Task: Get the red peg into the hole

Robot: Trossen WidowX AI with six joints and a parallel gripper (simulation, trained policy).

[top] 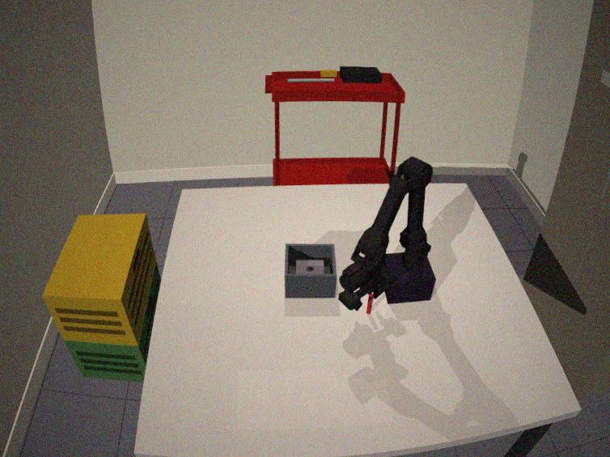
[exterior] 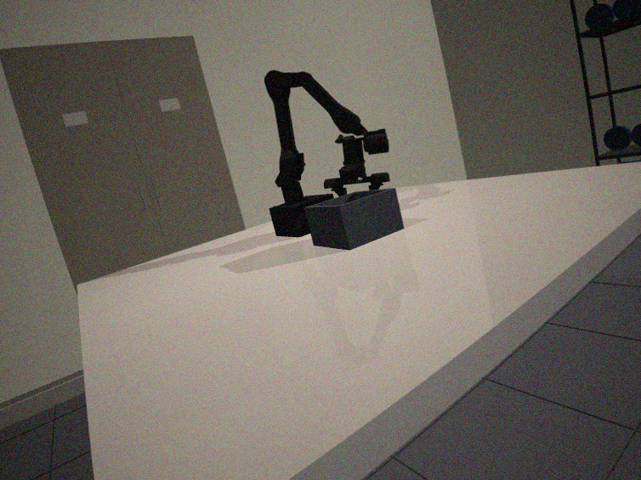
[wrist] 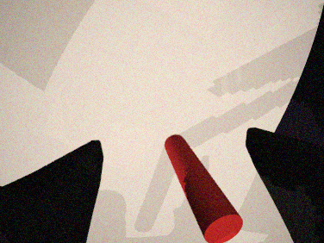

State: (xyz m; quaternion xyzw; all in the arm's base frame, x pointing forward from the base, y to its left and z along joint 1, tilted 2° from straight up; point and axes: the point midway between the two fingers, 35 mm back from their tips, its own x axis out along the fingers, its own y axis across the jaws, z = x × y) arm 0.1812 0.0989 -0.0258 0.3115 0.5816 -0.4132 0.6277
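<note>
Now: the red peg 10 mm to the left of my gripper tip, 10 mm behind it and 10 mm above it. The rest, counted from my gripper tip: grey box: 160 mm to the right, 150 mm ahead, 10 mm below; plate: 160 mm to the right, 150 mm ahead, 10 mm above.
</note>
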